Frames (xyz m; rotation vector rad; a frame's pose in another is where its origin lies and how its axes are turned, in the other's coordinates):
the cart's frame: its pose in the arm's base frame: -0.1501 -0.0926 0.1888 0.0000 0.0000 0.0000
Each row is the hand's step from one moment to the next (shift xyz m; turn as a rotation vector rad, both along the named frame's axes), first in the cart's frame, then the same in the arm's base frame.
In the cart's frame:
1: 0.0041 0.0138 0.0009 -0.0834 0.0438 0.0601
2: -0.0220 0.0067 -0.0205 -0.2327 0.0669 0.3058
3: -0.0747 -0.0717 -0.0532 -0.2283 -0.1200 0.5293
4: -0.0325 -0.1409 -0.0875 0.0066 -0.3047 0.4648
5: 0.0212 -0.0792 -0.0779 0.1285 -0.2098 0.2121
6: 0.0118 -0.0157 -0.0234 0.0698 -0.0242 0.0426
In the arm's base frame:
1: 0.0041 0.0138 0.0009 -0.0834 0.0438 0.0601
2: -0.0220 0.0067 -0.0205 -0.2327 0.0669 0.3058
3: -0.0747 -0.0717 -0.0532 -0.2283 -0.1200 0.5293
4: -0.0325 -0.1409 -0.0875 0.0066 -0.3047 0.4648
5: 0.0212 -0.0792 -0.0779 0.1285 -0.2098 0.2121
6: 0.0118 -0.0157 -0.0234 0.0698 -0.0242 0.0426

